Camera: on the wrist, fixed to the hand. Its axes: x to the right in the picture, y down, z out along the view.
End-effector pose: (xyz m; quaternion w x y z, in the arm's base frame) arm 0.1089 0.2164 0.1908 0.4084 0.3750 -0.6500 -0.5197
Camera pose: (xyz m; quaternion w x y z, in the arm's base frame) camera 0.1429 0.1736 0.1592 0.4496 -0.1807 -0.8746 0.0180
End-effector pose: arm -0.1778 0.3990 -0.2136 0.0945 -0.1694 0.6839 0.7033
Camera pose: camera -0.1781 0.3559 -0.2598 0.2770 -0.4832 -0.7209 -0.4123
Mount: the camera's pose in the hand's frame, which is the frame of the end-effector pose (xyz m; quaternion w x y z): 0.0215 -0.0408 -0.0431 0.6750 0.2238 -0.1521 0.6864
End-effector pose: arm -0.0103 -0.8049 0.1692 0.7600 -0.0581 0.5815 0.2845
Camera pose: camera -0.0231 -0.8490 0.1259 0.4192 0.5733 0.3805 0.5924
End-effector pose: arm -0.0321 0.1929 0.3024 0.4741 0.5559 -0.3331 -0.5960
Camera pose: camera 0.0036 0.1918 0.2503 0.5540 0.1620 -0.8119 -0.0869
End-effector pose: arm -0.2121 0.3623 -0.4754 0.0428 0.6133 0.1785 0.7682
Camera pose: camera -0.2649 0.3969 -0.4767 0.6085 -0.6629 0.1351 -0.4147
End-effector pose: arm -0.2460 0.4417 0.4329 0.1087 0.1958 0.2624 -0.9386
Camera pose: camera -0.2645 0.4968 0.4083 0.7137 0.1938 -0.1839 -0.6475
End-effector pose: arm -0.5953 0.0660 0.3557 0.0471 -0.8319 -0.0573 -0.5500
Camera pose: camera -0.6322 0.1012 0.3929 0.5868 -0.6740 0.4021 -0.1996
